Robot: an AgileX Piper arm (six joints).
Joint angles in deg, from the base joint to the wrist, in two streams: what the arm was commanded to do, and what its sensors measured. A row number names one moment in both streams.
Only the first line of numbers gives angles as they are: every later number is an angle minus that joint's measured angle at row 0.
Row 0, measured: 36.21, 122.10, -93.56, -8.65, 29.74, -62.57
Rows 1 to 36, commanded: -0.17, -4.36, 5.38, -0.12, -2.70, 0.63; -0.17, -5.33, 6.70, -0.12, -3.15, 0.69; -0.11, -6.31, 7.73, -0.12, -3.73, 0.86; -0.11, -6.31, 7.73, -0.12, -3.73, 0.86; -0.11, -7.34, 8.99, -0.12, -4.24, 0.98; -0.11, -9.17, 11.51, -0.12, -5.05, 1.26; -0.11, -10.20, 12.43, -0.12, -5.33, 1.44; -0.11, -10.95, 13.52, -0.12, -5.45, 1.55; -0.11, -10.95, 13.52, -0.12, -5.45, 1.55; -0.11, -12.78, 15.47, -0.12, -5.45, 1.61; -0.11, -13.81, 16.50, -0.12, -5.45, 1.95; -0.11, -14.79, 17.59, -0.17, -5.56, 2.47; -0.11, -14.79, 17.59, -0.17, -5.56, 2.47; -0.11, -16.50, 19.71, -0.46, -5.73, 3.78; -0.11, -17.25, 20.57, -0.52, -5.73, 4.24; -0.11, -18.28, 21.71, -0.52, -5.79, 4.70; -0.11, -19.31, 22.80, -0.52, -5.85, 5.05; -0.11, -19.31, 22.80, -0.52, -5.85, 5.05; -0.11, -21.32, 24.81, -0.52, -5.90, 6.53; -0.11, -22.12, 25.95, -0.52, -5.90, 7.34; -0.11, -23.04, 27.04, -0.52, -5.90, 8.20; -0.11, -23.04, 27.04, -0.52, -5.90, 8.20; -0.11, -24.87, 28.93, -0.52, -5.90, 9.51; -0.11, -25.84, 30.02, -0.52, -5.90, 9.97; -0.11, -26.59, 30.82, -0.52, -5.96, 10.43; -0.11, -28.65, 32.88, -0.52, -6.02, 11.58; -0.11, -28.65, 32.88, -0.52, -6.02, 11.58; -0.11, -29.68, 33.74, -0.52, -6.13, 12.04; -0.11, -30.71, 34.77, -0.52, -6.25, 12.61; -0.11, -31.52, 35.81, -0.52, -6.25, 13.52; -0.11, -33.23, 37.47, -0.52, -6.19, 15.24; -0.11, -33.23, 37.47, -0.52, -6.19, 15.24; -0.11, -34.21, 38.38, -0.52, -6.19, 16.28; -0.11, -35.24, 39.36, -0.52, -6.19, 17.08; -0.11, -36.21, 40.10, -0.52, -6.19, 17.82; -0.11, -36.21, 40.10, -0.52, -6.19, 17.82
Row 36, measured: 0.00, -33.64, 38.10, -0.35, -6.08, 15.07
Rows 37 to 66, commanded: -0.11, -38.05, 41.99, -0.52, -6.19, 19.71; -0.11, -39.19, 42.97, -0.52, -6.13, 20.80; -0.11, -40.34, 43.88, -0.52, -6.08, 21.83; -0.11, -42.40, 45.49, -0.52, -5.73, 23.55; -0.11, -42.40, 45.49, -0.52, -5.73, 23.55; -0.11, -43.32, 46.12, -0.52, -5.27, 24.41; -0.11, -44.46, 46.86, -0.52, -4.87, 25.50; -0.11, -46.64, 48.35, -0.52, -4.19, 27.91; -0.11, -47.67, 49.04, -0.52, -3.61, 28.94; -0.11, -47.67, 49.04, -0.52, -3.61, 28.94; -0.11, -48.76, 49.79, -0.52, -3.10, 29.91; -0.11, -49.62, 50.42, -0.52, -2.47, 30.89; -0.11, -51.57, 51.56, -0.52, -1.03, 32.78; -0.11, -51.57, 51.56, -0.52, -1.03, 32.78; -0.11, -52.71, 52.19, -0.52, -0.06, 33.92; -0.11, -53.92, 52.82, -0.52, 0.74, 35.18; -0.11, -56.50, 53.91, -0.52, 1.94, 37.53; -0.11, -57.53, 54.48, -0.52, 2.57, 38.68; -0.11, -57.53, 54.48, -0.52, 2.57, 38.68; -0.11, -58.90, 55.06, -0.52, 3.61, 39.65; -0.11, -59.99, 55.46, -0.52, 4.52, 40.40; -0.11, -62.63, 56.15, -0.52, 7.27, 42.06; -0.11, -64.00, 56.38, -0.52, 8.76, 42.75; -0.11, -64.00, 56.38, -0.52, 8.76, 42.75; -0.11, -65.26, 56.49, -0.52, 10.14, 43.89; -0.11, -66.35, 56.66, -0.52, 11.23, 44.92; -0.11, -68.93, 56.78, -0.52, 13.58, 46.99; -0.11, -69.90, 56.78, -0.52, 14.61, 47.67; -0.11, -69.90, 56.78, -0.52, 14.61, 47.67; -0.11, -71.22, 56.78, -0.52, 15.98, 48.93
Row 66, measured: 0.00, -68.13, 56.55, -0.40, 12.32, 45.61
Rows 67 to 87, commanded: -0.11, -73.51, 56.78, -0.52, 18.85, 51.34; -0.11, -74.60, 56.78, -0.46, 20.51, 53.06; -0.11, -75.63, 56.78, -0.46, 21.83, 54.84; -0.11, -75.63, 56.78, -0.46, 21.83, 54.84; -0.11, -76.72, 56.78, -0.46, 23.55, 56.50; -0.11, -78.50, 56.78, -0.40, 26.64, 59.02; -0.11, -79.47, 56.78, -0.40, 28.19, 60.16; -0.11, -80.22, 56.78, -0.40, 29.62, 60.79; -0.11, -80.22, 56.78, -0.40, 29.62, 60.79; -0.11, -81.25, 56.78, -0.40, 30.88, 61.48; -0.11, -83.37, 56.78, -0.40, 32.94, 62.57; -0.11, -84.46, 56.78, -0.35, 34.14, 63.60; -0.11, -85.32, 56.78, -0.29, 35.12, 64.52; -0.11, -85.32, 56.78, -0.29, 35.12, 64.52; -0.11, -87.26, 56.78, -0.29, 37.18, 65.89; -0.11, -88.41, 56.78, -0.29, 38.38, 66.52; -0.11, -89.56, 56.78, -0.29, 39.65, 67.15; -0.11, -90.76, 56.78, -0.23, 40.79, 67.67; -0.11, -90.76, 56.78, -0.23, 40.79, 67.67; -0.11, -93.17, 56.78, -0.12, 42.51, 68.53; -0.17, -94.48, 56.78, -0.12, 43.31, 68.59
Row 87, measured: 0.00, -91.50, 56.66, -0.17, 39.36, 67.27
